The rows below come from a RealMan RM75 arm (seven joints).
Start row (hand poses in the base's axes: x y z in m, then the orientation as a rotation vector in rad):
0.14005 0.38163 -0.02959 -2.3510 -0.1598 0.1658
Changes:
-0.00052 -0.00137 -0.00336 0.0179 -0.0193 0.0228
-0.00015 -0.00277 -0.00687 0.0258 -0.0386 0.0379
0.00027 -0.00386 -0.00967 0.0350 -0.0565 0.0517
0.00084 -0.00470 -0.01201 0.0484 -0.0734 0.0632
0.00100 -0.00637 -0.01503 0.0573 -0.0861 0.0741
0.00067 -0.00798 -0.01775 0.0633 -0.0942 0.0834
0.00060 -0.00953 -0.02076 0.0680 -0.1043 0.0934
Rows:
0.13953 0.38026 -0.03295 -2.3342 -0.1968 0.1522
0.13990 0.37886 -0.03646 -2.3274 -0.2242 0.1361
0.14032 0.37777 -0.03926 -2.3190 -0.2493 0.1208
0.14089 0.37693 -0.04160 -2.3063 -0.2712 0.1052
0.14105 0.37526 -0.04462 -2.2975 -0.2902 0.0948
0.14072 0.37365 -0.04734 -2.2914 -0.3050 0.0892
0.14065 0.37210 -0.05035 -2.2865 -0.3216 0.0817

